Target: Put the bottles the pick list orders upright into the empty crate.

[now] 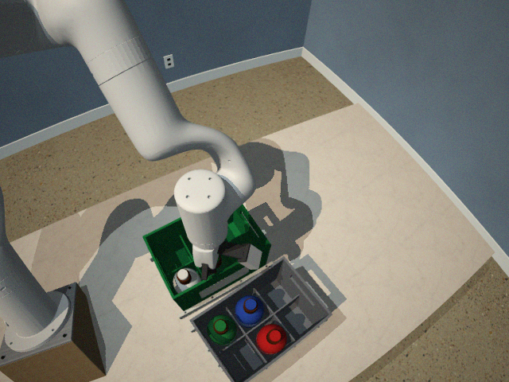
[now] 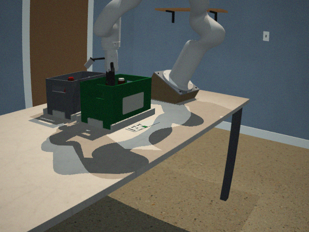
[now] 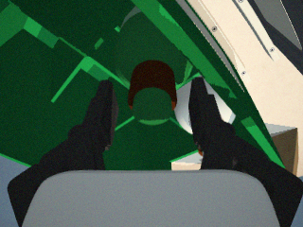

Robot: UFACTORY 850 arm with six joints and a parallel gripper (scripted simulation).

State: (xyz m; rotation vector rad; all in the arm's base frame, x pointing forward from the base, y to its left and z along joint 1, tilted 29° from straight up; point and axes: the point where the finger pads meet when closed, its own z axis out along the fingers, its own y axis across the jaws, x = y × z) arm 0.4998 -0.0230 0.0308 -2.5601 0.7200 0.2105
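My hand is 4 cm to the right of the green crate and 7 cm above it. The rest, counted from my hand: whitish bottle: 8 cm behind, 2 cm to the right, 7 cm below; then blue bottle: 4 cm ahead, 14 cm to the right, 7 cm below; then green bottle: 4 cm behind, 17 cm to the right, 7 cm below.
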